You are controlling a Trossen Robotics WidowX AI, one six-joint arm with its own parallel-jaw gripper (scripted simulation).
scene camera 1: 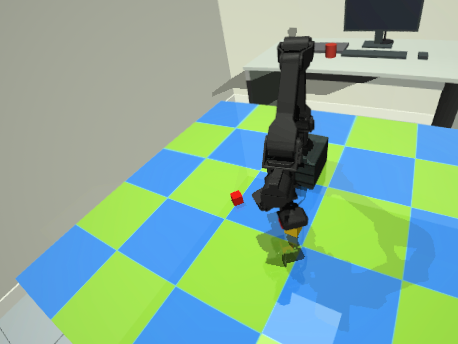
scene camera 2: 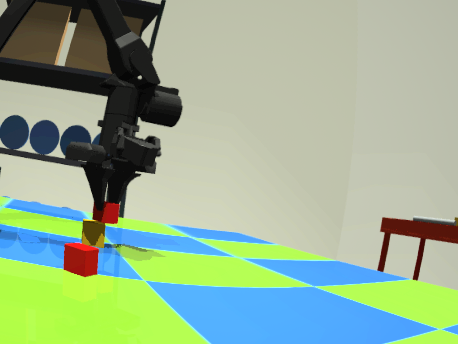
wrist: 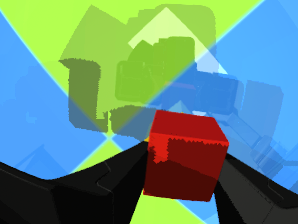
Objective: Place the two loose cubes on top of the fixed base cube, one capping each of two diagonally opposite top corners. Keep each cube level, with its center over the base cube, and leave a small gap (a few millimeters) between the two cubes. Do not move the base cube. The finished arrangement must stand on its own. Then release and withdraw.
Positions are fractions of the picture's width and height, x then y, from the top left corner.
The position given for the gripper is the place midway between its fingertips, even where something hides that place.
The gripper shows in scene camera 1 (0.62,0.64), in scene camera 2 (0.23,0.61) and in the wrist view (0.61,0.69).
